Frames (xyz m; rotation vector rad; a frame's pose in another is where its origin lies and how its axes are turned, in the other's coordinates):
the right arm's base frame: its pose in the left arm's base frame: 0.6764 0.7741 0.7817 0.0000 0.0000 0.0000
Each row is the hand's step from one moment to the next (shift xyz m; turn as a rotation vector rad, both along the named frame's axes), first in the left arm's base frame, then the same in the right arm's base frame.
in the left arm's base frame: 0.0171 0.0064 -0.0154 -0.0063 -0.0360 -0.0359
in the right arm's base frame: 0.0171 0.0064 -0.0154 -0.0063 -0.0360 -0.0359
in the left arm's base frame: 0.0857 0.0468 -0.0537 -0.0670 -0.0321 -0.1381
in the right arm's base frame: 0.0857 0.0468 -0.0537 -0.0670 -0.0321 -0.1381
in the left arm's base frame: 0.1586 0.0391 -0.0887 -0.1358 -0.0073 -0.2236
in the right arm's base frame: 0.1586 0.0391 -0.0887 -0.1358 -0.0073 -0.2236
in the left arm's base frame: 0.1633 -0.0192 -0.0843 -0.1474 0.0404 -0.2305
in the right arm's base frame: 0.1633 -0.0192 -0.0843 -0.1474 0.0404 -0.2305
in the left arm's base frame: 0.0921 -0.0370 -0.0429 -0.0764 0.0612 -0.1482
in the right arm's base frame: 0.0921 -0.0370 -0.0429 -0.0764 0.0612 -0.1482
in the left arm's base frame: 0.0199 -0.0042 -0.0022 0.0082 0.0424 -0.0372
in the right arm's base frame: 0.0199 -0.0042 -0.0022 0.0082 0.0424 -0.0372
